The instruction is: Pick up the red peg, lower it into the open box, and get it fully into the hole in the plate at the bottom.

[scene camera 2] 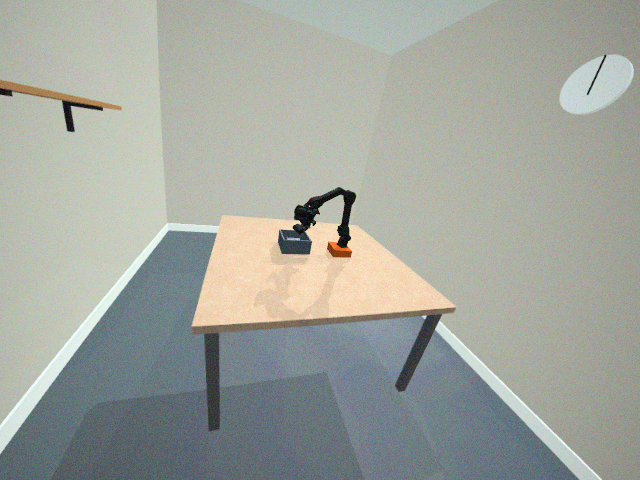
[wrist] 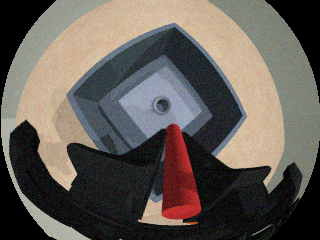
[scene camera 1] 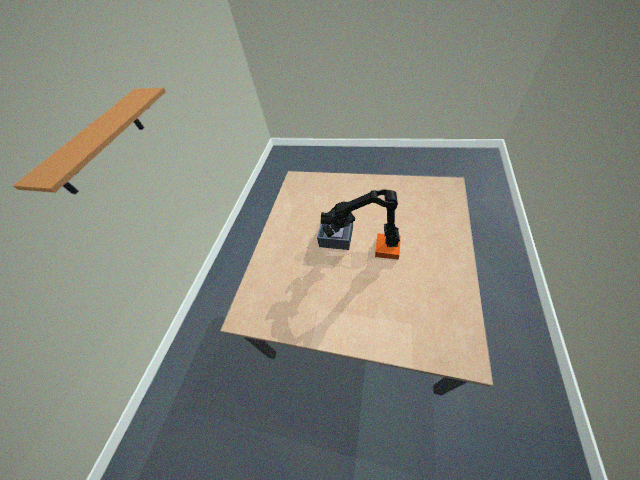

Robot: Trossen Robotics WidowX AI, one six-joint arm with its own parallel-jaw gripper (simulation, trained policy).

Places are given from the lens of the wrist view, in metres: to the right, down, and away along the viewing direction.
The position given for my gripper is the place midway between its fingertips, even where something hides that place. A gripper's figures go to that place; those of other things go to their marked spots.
my gripper (wrist: 172, 134): 0.01, 0.01, 0.10
small red peg (wrist: 180, 198): 0.01, 0.02, 0.03
grey plate (wrist: 179, 108): 0.03, -0.02, 0.16
The marked spots on the small red peg and the grey plate are 0.14 m apart.
